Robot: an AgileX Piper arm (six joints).
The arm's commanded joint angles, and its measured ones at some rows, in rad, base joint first. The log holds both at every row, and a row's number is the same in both.
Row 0, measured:
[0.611 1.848 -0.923 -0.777 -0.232 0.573]
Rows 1 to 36, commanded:
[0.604 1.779 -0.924 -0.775 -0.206 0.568]
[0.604 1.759 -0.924 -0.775 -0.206 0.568]
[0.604 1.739 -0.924 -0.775 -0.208 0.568]
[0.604 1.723 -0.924 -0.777 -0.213 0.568]
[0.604 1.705 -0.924 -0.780 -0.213 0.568]
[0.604 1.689 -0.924 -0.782 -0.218 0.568]
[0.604 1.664 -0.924 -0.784 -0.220 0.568]
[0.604 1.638 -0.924 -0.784 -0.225 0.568]
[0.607 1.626 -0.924 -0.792 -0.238 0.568]
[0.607 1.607 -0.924 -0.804 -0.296 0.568]
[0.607 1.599 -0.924 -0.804 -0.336 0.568]
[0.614 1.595 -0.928 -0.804 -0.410 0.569]
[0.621 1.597 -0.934 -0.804 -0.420 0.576]
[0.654 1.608 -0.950 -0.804 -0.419 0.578]
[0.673 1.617 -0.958 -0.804 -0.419 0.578]
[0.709 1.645 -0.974 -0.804 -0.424 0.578]
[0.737 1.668 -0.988 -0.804 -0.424 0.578]
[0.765 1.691 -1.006 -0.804 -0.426 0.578]
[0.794 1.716 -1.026 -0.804 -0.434 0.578]
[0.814 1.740 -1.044 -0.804 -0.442 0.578]
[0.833 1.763 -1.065 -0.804 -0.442 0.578]
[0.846 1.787 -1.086 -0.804 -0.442 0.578]
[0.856 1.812 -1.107 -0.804 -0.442 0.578]
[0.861 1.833 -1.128 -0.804 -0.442 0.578]
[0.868 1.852 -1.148 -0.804 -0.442 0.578]
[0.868 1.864 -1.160 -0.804 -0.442 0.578]
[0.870 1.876 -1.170 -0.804 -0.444 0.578]
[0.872 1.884 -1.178 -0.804 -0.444 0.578]
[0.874 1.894 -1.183 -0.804 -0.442 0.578]
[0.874 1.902 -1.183 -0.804 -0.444 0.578]
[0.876 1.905 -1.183 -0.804 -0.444 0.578]
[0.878 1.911 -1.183 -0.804 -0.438 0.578]
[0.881 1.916 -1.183 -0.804 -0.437 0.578]
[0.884 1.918 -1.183 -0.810 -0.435 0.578]
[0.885 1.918 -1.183 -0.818 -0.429 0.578]
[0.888 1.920 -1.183 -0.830 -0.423 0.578]
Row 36, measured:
[0.876 1.914 -1.178 -0.805 -0.435 0.579]
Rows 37 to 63, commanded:
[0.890 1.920 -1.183 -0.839 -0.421 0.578]
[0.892 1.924 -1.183 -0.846 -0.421 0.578]
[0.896 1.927 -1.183 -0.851 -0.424 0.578]
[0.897 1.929 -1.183 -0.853 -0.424 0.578]
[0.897 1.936 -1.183 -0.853 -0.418 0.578]
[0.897 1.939 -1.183 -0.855 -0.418 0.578]
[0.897 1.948 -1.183 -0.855 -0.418 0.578]
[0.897 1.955 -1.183 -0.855 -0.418 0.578]
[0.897 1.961 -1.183 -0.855 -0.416 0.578]
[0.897 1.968 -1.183 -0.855 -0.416 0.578]
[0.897 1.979 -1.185 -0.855 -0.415 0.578]
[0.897 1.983 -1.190 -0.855 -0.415 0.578]
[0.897 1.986 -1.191 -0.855 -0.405 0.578]
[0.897 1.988 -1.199 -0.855 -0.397 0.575]
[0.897 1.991 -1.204 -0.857 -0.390 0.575]
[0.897 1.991 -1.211 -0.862 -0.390 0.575]
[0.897 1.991 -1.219 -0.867 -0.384 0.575]
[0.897 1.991 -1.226 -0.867 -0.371 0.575]
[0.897 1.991 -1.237 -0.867 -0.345 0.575]
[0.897 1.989 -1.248 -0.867 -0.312 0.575]
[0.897 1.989 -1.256 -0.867 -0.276 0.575]
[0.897 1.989 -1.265 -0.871 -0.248 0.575]
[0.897 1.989 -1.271 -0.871 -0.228 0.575]
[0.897 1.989 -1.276 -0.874 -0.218 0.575]
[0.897 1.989 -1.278 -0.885 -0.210 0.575]
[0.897 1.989 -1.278 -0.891 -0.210 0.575]
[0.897 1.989 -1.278 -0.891 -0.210 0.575]
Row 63, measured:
[0.900 1.981 -1.275 -0.865 -0.275 0.581]
